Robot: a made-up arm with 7 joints. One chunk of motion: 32 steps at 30 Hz.
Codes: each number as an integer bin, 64 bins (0 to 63) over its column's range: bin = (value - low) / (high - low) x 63, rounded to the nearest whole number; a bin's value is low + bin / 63 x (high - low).
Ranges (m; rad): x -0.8..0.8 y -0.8..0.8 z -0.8..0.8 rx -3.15..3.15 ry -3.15..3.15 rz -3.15..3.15
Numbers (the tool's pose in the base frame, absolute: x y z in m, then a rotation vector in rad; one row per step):
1: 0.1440 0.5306 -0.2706 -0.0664 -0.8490 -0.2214
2: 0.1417 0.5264 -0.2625 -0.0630 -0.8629 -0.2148
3: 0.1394 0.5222 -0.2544 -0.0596 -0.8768 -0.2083
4: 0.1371 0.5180 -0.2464 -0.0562 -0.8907 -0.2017
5: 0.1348 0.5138 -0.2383 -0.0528 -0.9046 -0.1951
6: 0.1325 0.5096 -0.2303 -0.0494 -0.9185 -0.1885
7: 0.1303 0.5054 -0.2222 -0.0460 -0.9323 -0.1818
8: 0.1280 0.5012 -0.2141 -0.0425 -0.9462 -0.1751
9: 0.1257 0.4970 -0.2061 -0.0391 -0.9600 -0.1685
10: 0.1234 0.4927 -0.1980 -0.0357 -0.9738 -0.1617
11: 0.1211 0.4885 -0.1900 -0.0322 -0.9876 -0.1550
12: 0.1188 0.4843 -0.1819 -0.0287 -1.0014 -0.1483
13: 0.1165 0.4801 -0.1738 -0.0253 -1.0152 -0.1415
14: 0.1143 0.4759 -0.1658 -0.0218 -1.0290 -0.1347
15: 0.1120 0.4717 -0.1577 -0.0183 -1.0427 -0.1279
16: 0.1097 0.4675 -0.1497 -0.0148 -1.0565 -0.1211
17: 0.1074 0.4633 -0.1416 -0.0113 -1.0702 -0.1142
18: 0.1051 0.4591 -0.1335 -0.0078 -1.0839 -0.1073
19: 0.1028 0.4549 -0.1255 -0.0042 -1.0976 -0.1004
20: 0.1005 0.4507 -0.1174 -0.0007 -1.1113 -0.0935
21: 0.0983 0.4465 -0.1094 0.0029 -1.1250 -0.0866
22: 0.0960 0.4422 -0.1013 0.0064 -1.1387 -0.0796
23: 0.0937 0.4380 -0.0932 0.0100 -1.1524 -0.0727
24: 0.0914 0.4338 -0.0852 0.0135 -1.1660 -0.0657
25: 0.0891 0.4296 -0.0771 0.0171 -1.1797 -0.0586
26: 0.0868 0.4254 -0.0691 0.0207 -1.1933 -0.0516
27: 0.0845 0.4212 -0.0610 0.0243 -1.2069 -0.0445
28: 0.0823 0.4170 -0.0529 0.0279 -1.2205 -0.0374
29: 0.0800 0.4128 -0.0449 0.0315 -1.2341 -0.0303
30: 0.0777 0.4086 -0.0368 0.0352 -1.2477 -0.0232
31: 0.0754 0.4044 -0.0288 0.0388 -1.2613 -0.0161
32: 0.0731 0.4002 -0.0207 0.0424 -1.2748 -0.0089
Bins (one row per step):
1: 37 52 21 31 23 29
2: 37 52 21 31 23 29
3: 37 52 21 31 23 29
4: 37 52 22 31 23 29
5: 37 52 22 31 22 30
6: 37 52 22 31 22 30
7: 37 51 23 31 22 30
8: 37 51 23 31 22 30
9: 36 51 23 31 22 30
10: 36 51 24 31 22 30
11: 36 51 24 31 22 30
12: 36 51 24 31 21 30
13: 36 50 25 31 21 30
14: 36 50 25 31 21 30
15: 36 50 25 31 21 30
16: 36 50 26 31 21 30
17: 36 50 26 31 21 30
18: 36 50 26 31 21 30
19: 36 49 27 31 21 30
20: 35 49 27 31 20 31
21: 35 49 27 32 20 31
22: 35 49 28 32 20 31
23: 35 49 28 32 20 31
24: 35 49 28 32 20 31
25: 35 48 28 32 20 31
26: 35 48 29 32 20 31
27: 35 48 29 32 19 31
28: 35 48 29 32 19 31
29: 35 48 30 32 19 31
30: 35 48 30 32 19 31
31: 34 47 30 32 19 31
32: 34 47 31 32 19 31

